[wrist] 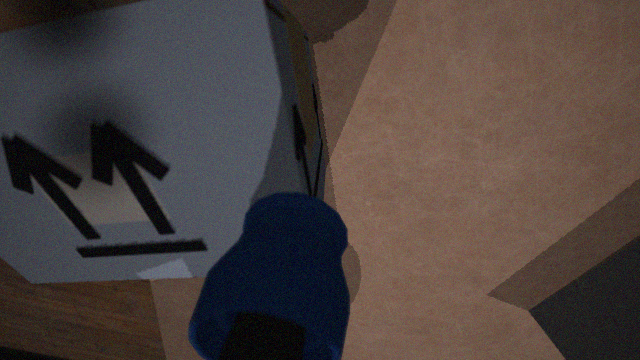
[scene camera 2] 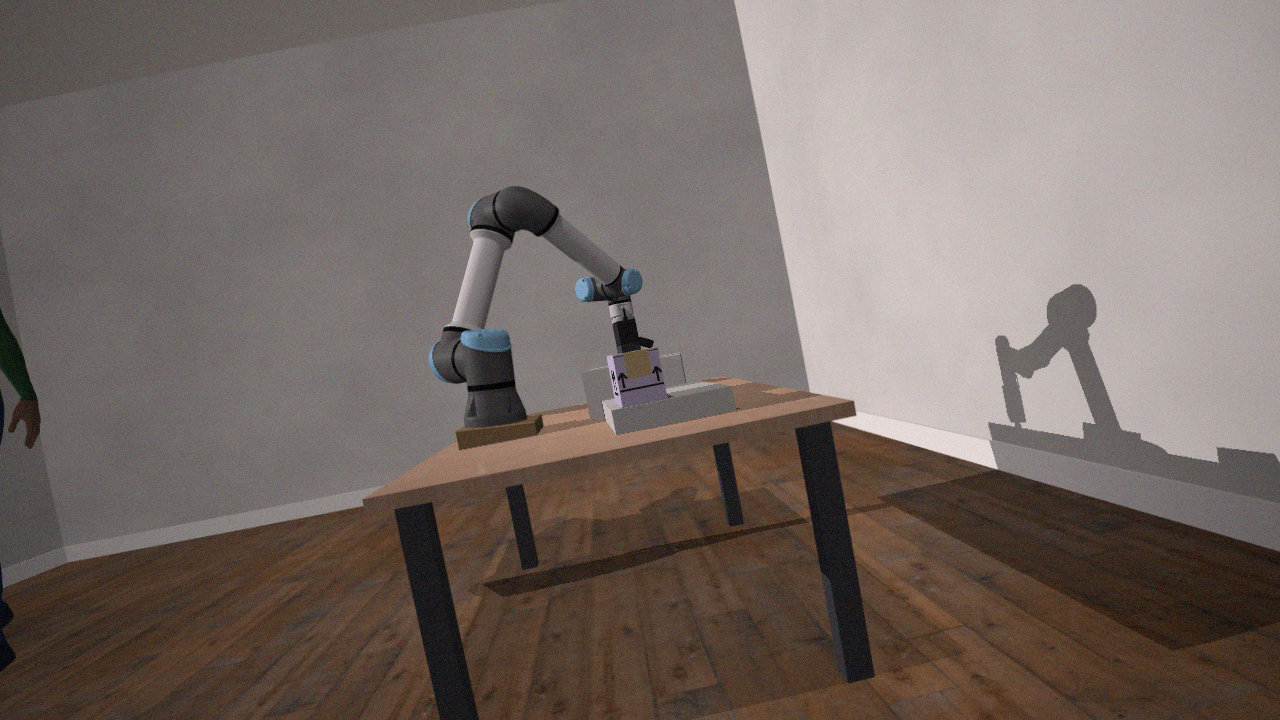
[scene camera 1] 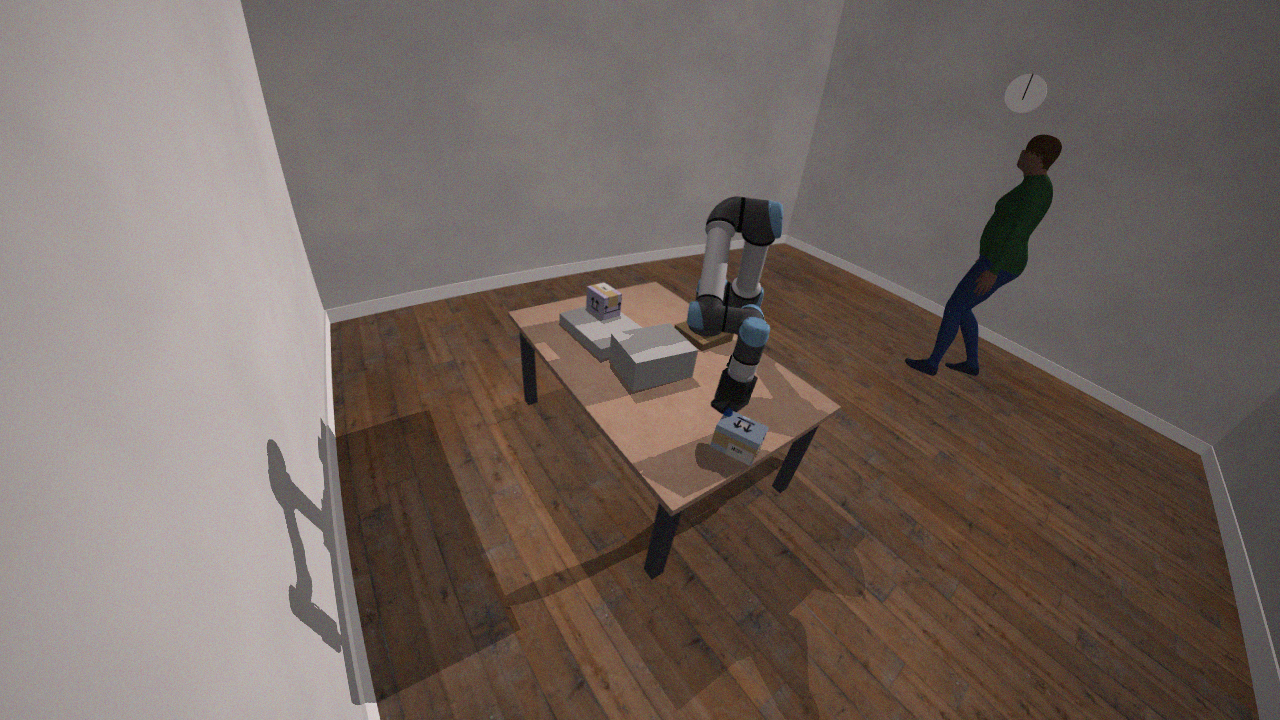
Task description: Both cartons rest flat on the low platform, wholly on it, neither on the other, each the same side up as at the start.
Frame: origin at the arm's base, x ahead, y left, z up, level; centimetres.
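Seen in the pictures: hand, tool point: (wrist: 294,237) (scene camera 1: 726,412); arm's base, link origin: (scene camera 2: 496,422).
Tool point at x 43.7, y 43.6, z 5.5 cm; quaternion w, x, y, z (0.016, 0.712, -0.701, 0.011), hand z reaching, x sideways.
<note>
Pixels of each thing's middle, then the offset from my tool point to it. Level surfaces: height alone.
- purple carton, body centre: (scene camera 2: 635,376) (scene camera 1: 603,300) dy -77.0, dx -13.1, dz +0.4 cm
- low light-grey platform, body centre: (scene camera 2: 661,404) (scene camera 1: 603,327) dy -68.8, dx -7.2, dz -7.2 cm
- blue-grey carton, body centre: (wrist: 182,144) (scene camera 1: 739,437) dy +6.7, dx +0.6, dz -4.9 cm
- tall grey block, body centre: (scene camera 2: 637,384) (scene camera 1: 652,355) dy -38.8, dx -6.2, dz -3.6 cm
- table, surface height: dz -9.6 cm
A purple carton (scene camera 1: 603,300) (scene camera 2: 637,377) stands on the low light-grey platform (scene camera 1: 586,333) (scene camera 2: 689,407) at the far end of the table. A blue-grey carton (scene camera 1: 739,436) (wrist: 133,111) with black arrows on top lies on the table near its front corner, close to the edge. It is hidden in scene camera 2. My suction cup (scene camera 1: 723,407) (wrist: 291,232) hovers just beside this carton's edge, off its top face, and holds nothing.
A tall grey block (scene camera 1: 653,356) (scene camera 2: 595,383) stands on the table (scene camera 1: 662,439) (scene camera 2: 536,452) (wrist: 447,156) between the platform and the blue-grey carton. The arm's base sits on a wooden plate (scene camera 1: 706,340) (scene camera 2: 499,432). A person (scene camera 1: 1002,250) walks by the right wall.
</note>
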